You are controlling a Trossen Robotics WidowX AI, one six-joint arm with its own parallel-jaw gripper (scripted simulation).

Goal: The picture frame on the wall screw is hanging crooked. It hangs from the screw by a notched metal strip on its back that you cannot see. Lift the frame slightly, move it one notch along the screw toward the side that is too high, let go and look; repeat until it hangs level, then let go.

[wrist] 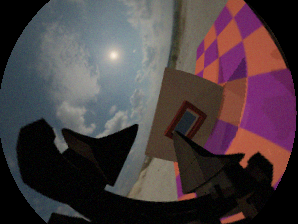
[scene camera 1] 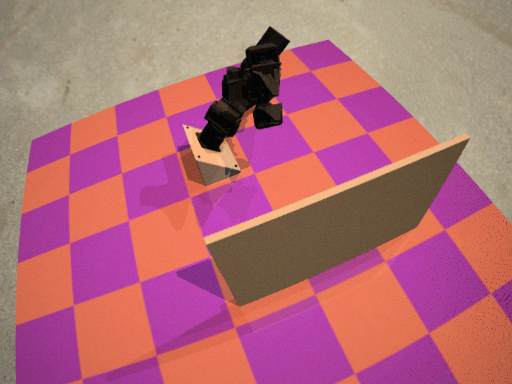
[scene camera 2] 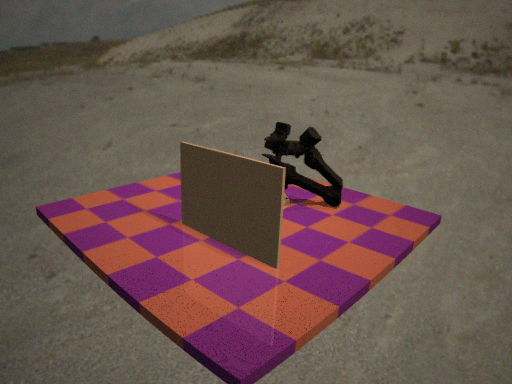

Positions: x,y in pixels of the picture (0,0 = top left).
Labels:
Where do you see a picture frame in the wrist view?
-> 189,119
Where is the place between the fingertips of my gripper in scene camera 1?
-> At 276,108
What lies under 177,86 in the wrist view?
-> A wall panel.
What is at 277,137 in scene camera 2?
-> My gripper.

